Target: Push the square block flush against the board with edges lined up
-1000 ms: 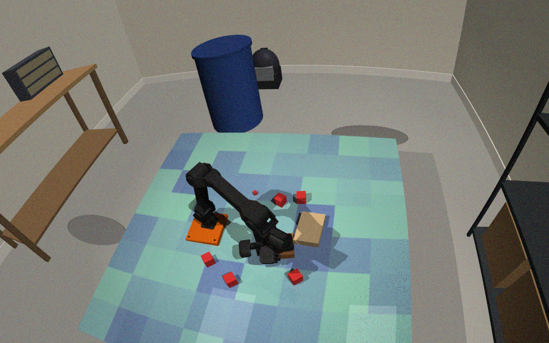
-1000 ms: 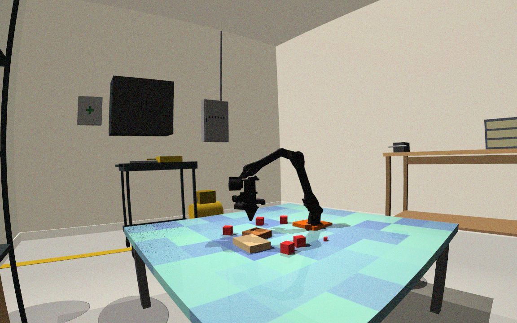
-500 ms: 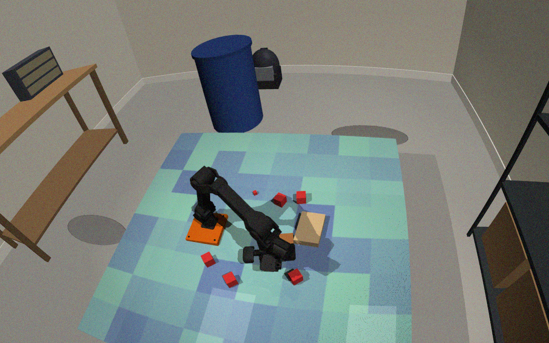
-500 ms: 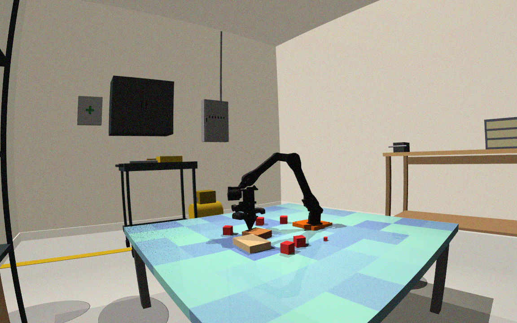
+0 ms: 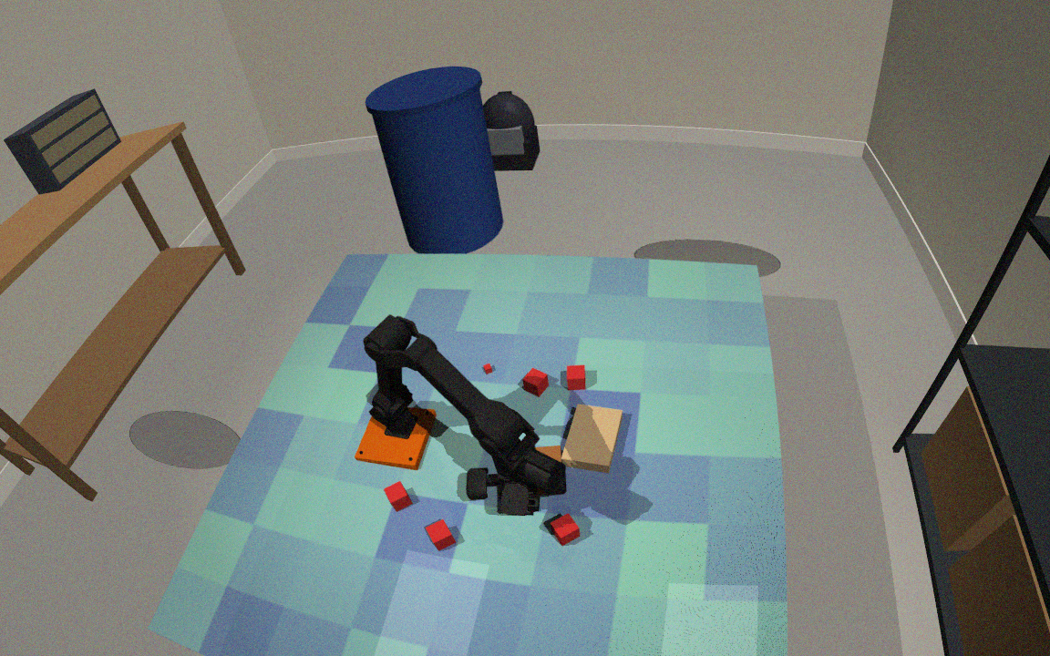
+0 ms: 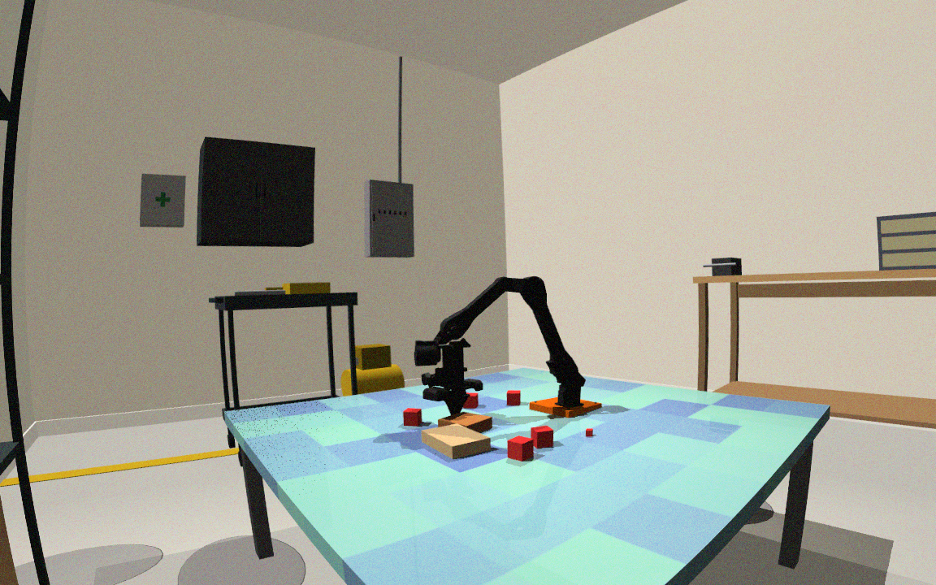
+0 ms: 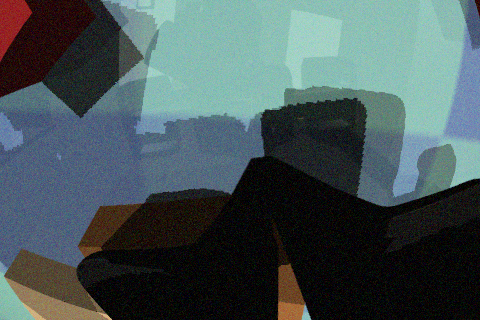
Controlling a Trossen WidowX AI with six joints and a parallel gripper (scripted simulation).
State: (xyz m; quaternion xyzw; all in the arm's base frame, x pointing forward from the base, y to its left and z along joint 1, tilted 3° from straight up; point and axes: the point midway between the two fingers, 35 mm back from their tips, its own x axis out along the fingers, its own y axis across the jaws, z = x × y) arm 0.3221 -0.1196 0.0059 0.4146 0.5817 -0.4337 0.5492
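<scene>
Right now my gripper tip is 1 cm short of the flat brown square block, 7 cm to the right of it and 1 cm below it. From my gripper tip the other things lie so: board 11 cm ahead, 17 cm to the left, 1 cm above; tiny red piece 18 cm behind, 33 cm to the left.
</scene>
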